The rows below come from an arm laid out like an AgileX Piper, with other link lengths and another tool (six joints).
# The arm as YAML. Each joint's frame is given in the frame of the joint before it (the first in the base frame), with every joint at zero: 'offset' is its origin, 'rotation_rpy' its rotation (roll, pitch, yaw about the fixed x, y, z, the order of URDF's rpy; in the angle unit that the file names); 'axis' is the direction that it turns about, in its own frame. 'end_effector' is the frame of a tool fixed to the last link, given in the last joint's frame.
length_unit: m
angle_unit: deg
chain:
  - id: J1
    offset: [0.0, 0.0, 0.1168]
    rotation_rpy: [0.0, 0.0, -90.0]
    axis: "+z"
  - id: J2
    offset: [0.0, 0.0, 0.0]
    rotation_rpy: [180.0, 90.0, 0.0]
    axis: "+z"
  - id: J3
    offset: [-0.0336, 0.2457, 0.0]
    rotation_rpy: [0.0, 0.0, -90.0]
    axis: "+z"
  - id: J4
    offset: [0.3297, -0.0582, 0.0]
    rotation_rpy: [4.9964, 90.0, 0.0]
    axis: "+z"
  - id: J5
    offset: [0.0, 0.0, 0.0]
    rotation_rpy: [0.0, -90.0, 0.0]
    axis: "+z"
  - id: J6
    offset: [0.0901, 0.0, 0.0]
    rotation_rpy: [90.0, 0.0, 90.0]
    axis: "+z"
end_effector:
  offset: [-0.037, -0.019, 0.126]
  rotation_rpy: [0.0, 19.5, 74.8]
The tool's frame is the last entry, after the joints.
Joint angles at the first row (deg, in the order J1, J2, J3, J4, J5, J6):
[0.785 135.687 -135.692 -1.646 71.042 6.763]
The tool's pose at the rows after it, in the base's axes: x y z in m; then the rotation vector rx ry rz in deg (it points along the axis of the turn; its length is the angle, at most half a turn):
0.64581 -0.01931 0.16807 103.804 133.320 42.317
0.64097 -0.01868 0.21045 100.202 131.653 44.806
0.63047 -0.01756 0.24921 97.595 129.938 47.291
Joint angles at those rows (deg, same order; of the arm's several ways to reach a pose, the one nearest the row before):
[0.784 133.121 -135.693 -1.526 71.420 6.380]
[0.785 129.333 -135.690 -1.442 71.511 5.707]
[0.785 124.773 -134.234 -1.108 71.511 5.488]

